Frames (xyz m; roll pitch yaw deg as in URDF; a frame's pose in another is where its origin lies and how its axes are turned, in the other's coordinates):
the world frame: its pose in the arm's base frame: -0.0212 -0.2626 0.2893 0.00 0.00 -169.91
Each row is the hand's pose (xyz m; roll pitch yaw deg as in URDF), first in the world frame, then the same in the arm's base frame.
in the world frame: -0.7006 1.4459 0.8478 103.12 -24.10 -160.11
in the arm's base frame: 0.9219 -1.5634 1.1371 103.12 -24.10 29.98
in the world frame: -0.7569 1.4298 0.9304 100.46 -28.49 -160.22
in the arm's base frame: 0.9745 -1.5377 1.2197 100.46 -28.49 29.87
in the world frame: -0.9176 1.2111 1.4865 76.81 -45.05 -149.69
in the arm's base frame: 1.0944 -1.2942 1.7758 76.81 -45.05 40.40
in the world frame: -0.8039 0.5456 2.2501 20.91 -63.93 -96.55
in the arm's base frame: 0.8659 -0.6589 2.5394 20.91 -63.93 93.54
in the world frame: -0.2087 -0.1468 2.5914 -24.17 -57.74 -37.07
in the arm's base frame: 0.1586 -0.0815 2.8807 -24.17 -57.74 153.02
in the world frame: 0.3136 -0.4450 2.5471 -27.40 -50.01 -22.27
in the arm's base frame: -0.4079 0.1206 2.8364 -27.40 -50.01 167.82
